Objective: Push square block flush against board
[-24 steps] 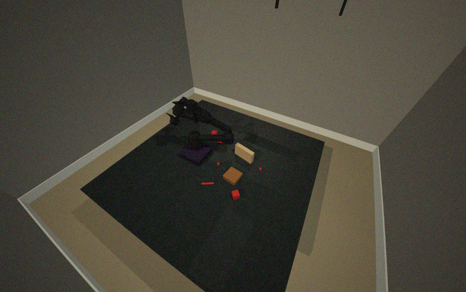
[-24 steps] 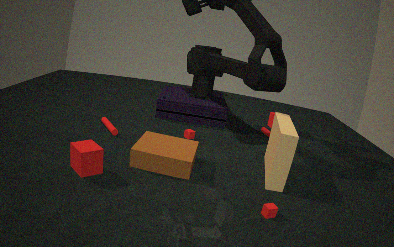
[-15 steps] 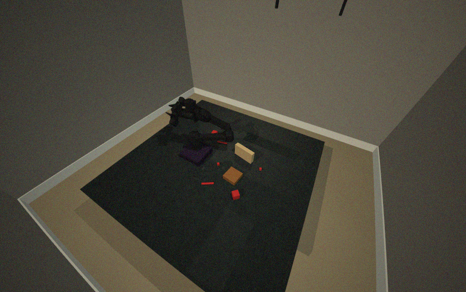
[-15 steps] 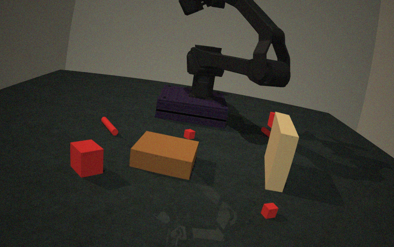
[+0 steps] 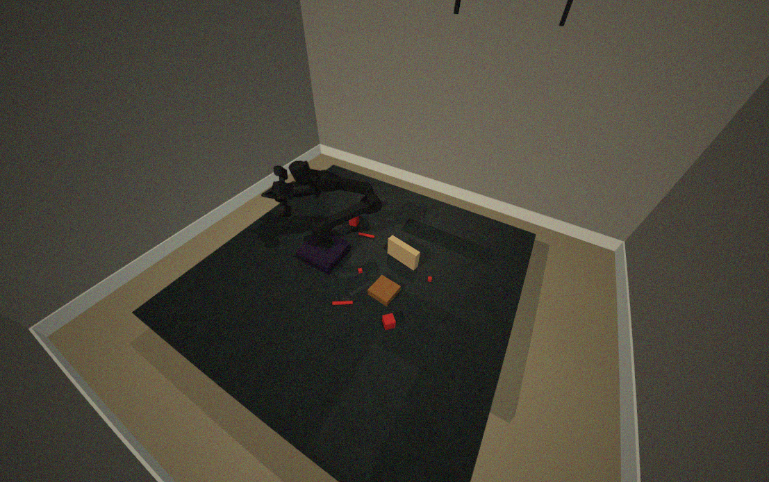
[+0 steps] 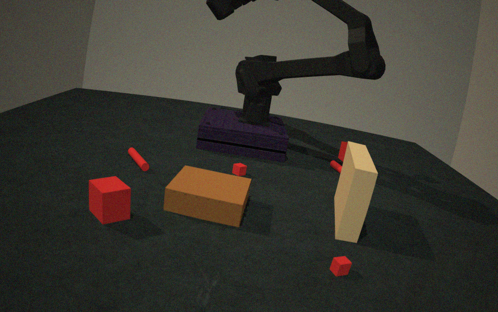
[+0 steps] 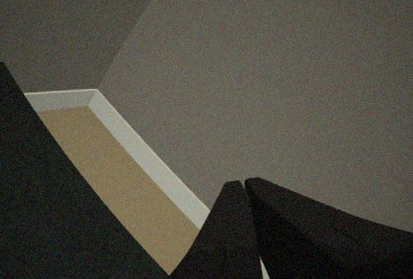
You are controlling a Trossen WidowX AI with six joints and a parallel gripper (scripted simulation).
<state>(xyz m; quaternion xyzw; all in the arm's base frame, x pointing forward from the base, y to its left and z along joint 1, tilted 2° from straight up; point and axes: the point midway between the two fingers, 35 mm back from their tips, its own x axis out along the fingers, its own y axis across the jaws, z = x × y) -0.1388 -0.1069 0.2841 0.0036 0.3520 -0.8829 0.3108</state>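
Now: gripper tip 480 mm short of the cream board, 280 mm to the right of it and 280 mm above it. Also, from my gripper tip: square block 510 mm ahead, 90 mm to the left, 320 mm below.
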